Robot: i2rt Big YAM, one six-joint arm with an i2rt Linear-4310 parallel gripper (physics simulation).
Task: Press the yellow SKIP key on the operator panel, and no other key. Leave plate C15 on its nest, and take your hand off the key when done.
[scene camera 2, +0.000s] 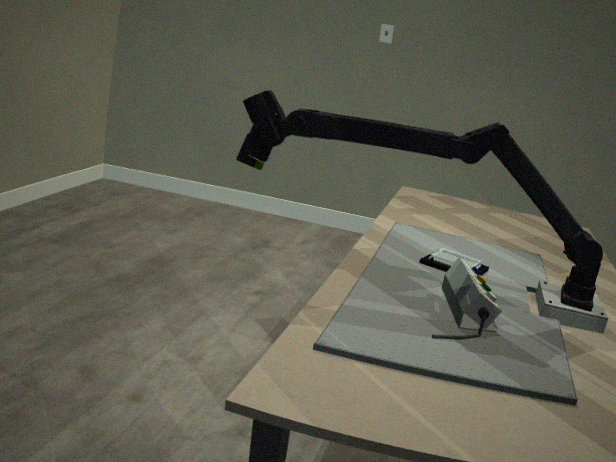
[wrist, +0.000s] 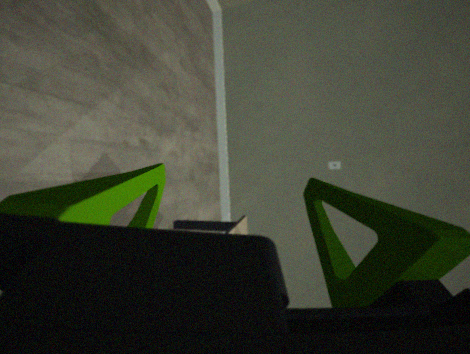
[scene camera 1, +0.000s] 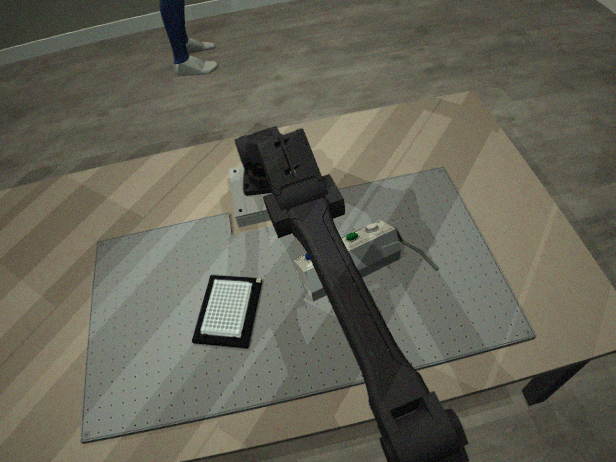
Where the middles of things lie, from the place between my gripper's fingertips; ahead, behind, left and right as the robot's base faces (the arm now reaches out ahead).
Labels:
Right now the white well plate (scene camera 1: 226, 310) is 540 mm behind my hand, 230 mm below it and 190 mm to the right of it.

